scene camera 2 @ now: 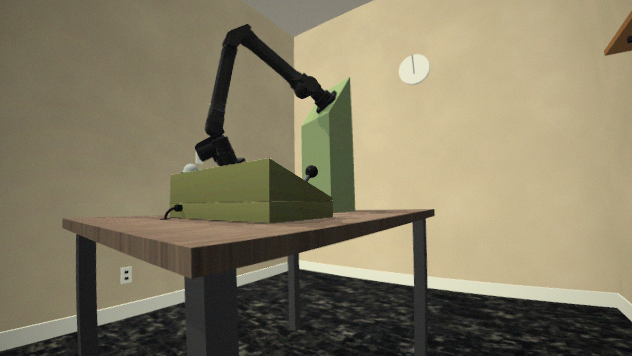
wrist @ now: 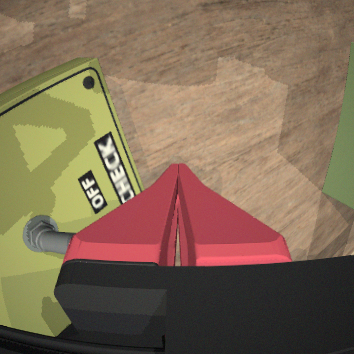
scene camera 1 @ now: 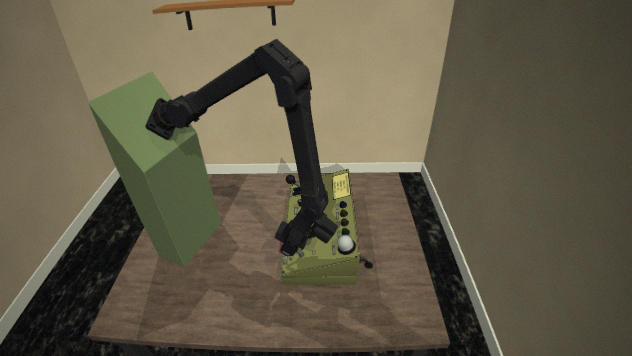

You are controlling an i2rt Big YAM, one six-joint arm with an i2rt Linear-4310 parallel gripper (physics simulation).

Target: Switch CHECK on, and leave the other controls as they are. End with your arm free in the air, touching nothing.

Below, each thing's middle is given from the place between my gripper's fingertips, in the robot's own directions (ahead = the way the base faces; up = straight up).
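There is the olive control box [scene camera 2: 262, 191], and my hand is 30 mm above it, 120 mm to the right of it and still 220 mm short of it.
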